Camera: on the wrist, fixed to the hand. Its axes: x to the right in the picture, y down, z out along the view.
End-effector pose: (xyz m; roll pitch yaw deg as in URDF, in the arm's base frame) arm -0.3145 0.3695 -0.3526 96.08 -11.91 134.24
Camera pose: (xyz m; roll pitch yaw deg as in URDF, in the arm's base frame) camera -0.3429 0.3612 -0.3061 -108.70 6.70 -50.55
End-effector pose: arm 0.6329 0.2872 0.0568 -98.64 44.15 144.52
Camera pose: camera 0.6599 0.3123 0.0158 81.59 -40.09 -27.73
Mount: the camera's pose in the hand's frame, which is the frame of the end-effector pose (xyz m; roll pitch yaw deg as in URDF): 0.0232 0.0396 -0.0305 -12.06 5.28 175.35
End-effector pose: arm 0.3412 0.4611 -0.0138 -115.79 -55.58 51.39
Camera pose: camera 0.3958 0.4579 -0.0073 114.31 56.84 -116.15
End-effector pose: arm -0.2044 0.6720 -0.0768 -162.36 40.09 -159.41
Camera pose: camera -0.2478 0.7059 -0.0787 144.98 -43.43 28.89
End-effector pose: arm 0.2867 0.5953 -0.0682 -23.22 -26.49 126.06
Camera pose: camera 0.2433 0.6135 -0.0969 10.08 33.15 -56.53
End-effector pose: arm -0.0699 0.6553 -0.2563 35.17 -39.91 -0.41
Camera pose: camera -0.0504 0.7051 -0.2430 -52.94 41.21 170.49
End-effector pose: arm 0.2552 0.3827 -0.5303 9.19 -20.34 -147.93
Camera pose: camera 0.2531 0.3295 -0.5445 -23.32 24.71 26.11
